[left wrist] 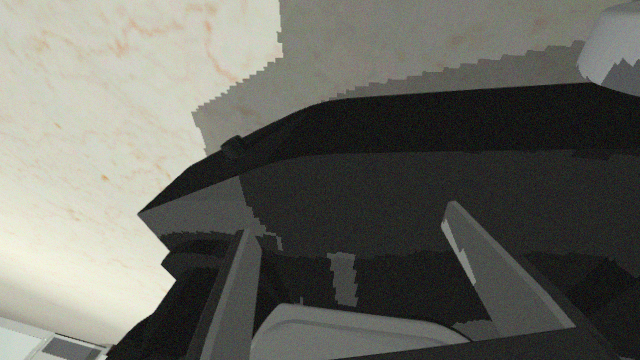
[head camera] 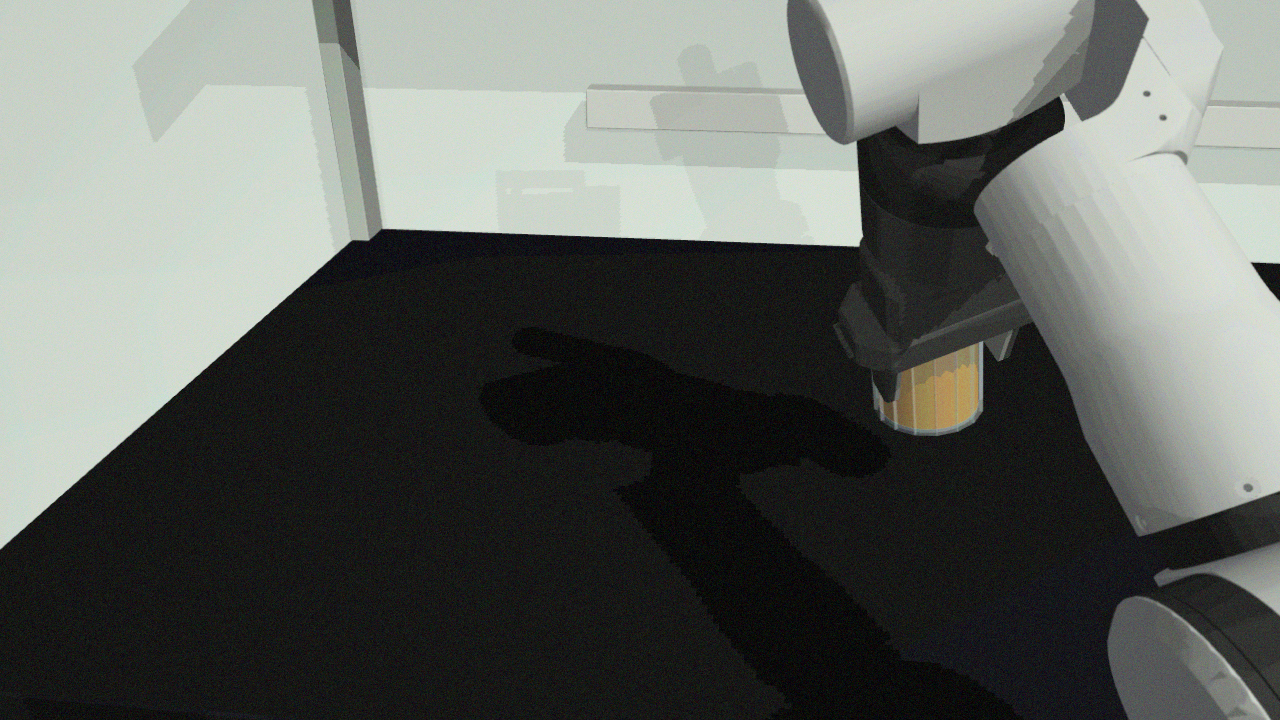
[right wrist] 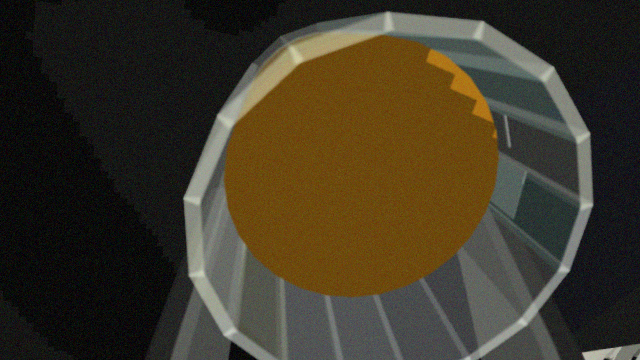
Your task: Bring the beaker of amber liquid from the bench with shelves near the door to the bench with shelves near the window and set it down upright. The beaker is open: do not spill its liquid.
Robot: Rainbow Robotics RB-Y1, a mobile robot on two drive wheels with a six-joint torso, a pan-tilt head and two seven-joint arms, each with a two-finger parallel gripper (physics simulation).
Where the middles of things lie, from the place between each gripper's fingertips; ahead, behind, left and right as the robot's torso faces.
Labels:
I see my left gripper 800 mm short of the clear beaker of amber liquid (head camera: 945,395), 430 mm to the left of it and 650 mm below it.
My right hand is 2 cm short of the clear beaker of amber liquid and 1 cm below it.

